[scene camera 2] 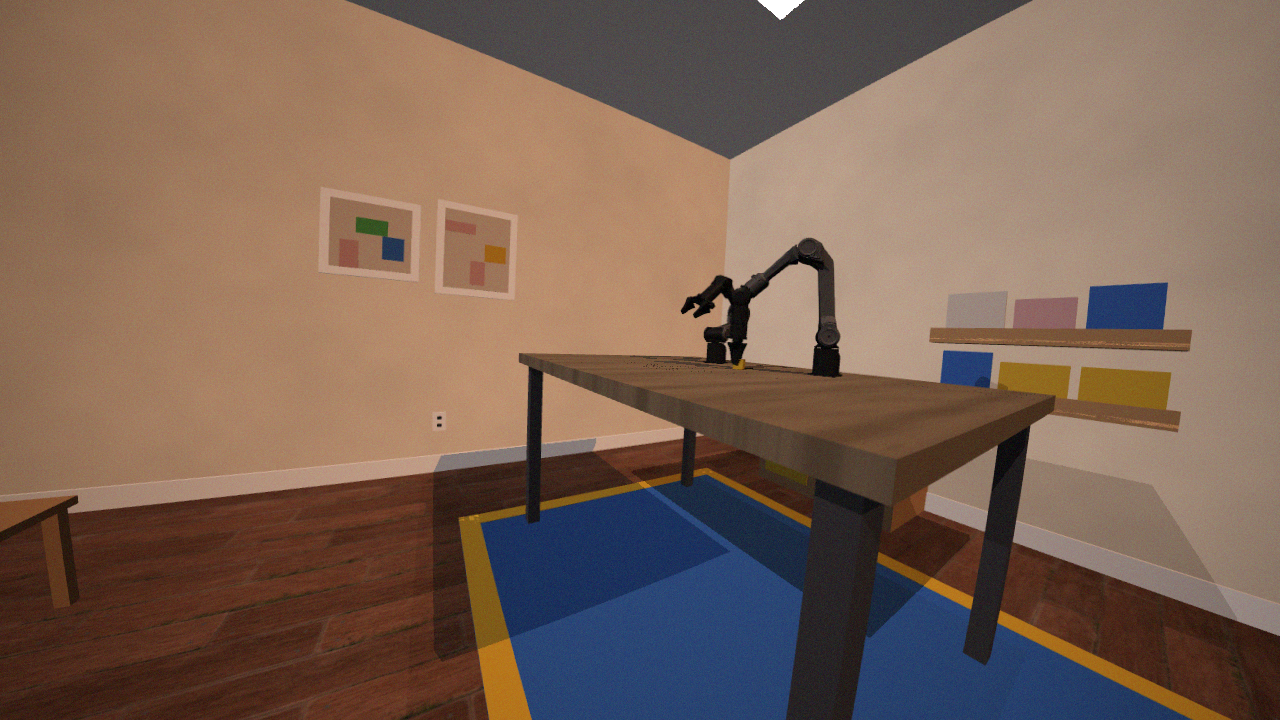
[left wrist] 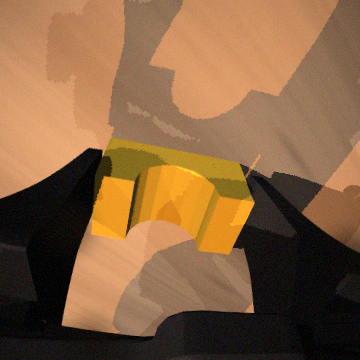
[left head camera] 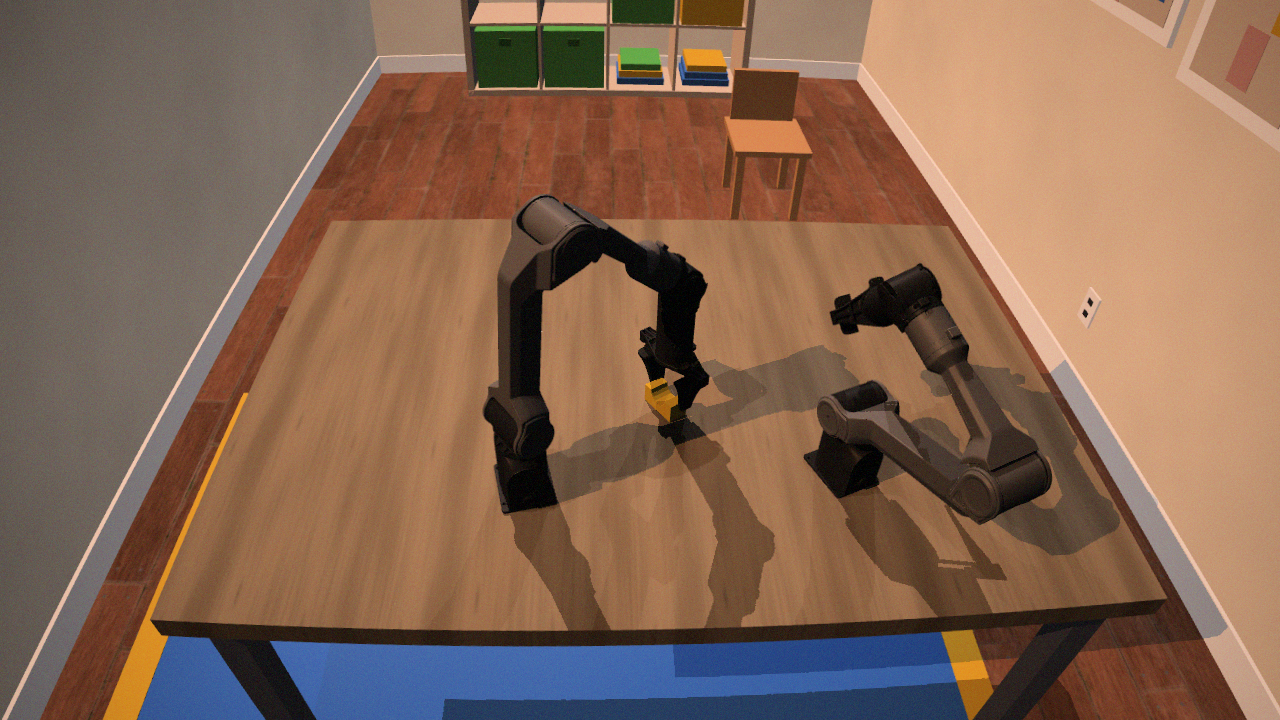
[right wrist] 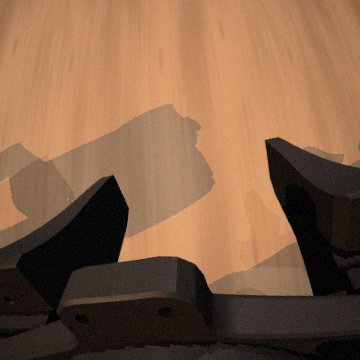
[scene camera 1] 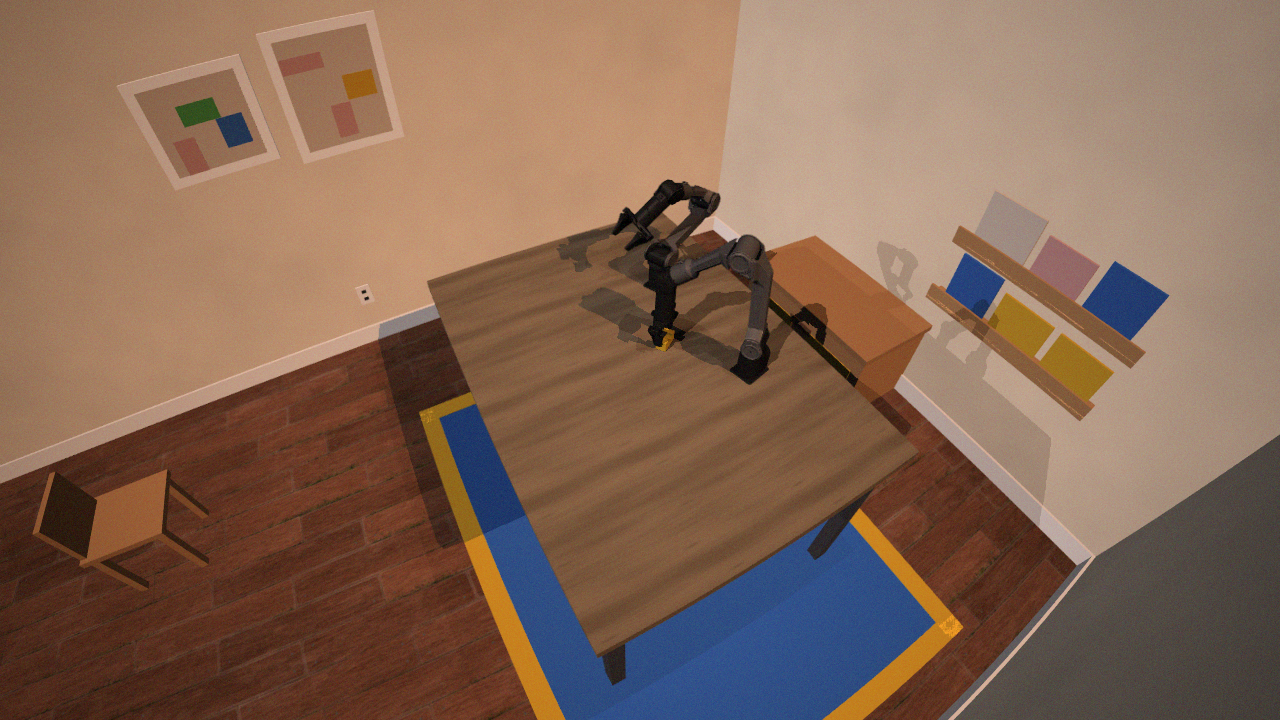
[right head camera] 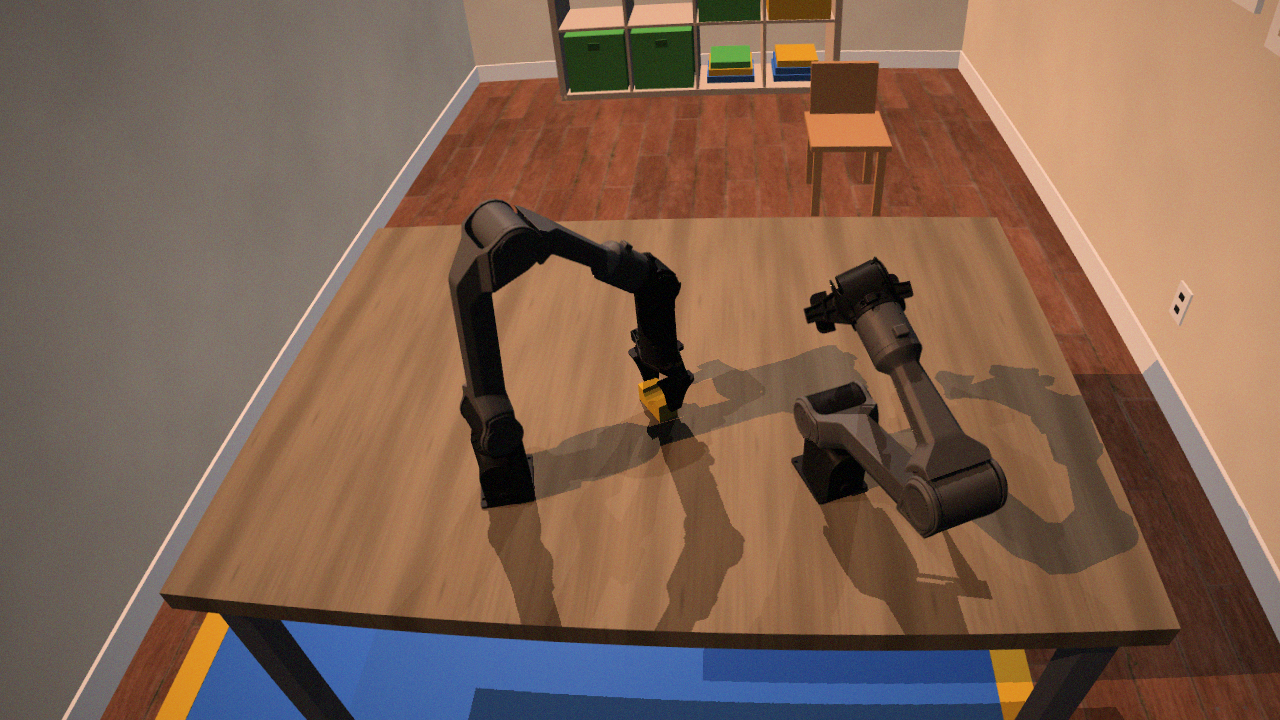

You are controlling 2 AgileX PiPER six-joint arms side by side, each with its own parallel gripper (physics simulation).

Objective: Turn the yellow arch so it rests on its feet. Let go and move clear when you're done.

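The yellow arch (left head camera: 662,404) (right head camera: 655,402) (scene camera 1: 664,341) (scene camera 2: 739,365) (left wrist: 172,190) is upside down on the table between the two arm bases, its curved opening and both feet facing up. My left gripper (left head camera: 669,394) (left wrist: 173,180) points down over it. Its fingers press against the arch's two ends in the left wrist view, so it is shut on the arch. My right gripper (left head camera: 839,313) (right head camera: 810,313) (right wrist: 191,176) is open and empty, held above the table at the right of the head views. The arch's underside is hidden.
The wooden table (left head camera: 358,447) (scene camera 1: 608,501) carries both arm bases. The left arm base (left head camera: 524,483) stands left of the arch and the right arm base (left head camera: 844,463) to its right. Arm shadows cross the table. A chair (left head camera: 767,134) and a shelf unit stand beyond the far edge.
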